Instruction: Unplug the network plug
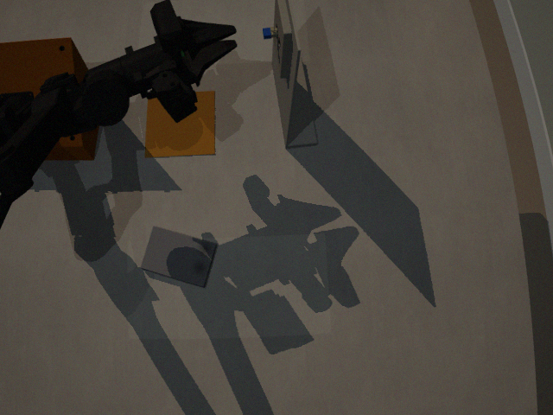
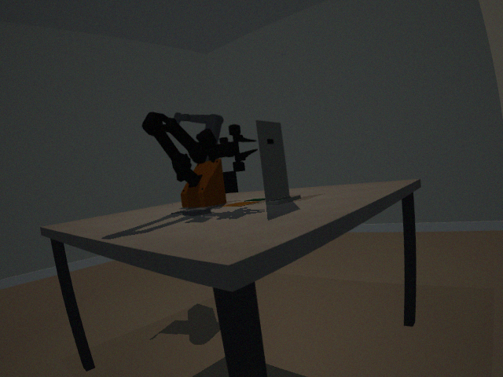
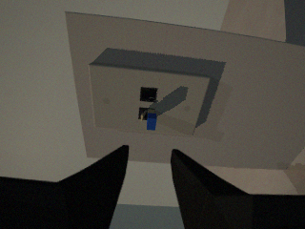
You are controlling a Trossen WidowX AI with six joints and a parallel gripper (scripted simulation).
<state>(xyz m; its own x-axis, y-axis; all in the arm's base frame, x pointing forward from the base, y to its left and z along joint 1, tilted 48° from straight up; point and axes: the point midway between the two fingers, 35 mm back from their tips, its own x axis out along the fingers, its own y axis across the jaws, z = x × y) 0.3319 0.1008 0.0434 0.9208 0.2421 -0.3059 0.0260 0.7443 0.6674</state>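
The network plug is 50 mm ahead of my gripper tip and 10 mm to the left of it. Also, from my gripper tip: orange square 100 mm behind, 30 mm to the right, 220 mm below; then green patch 130 mm behind, 100 mm to the left, 220 mm below; then upright panel 70 mm ahead, 90 mm below.
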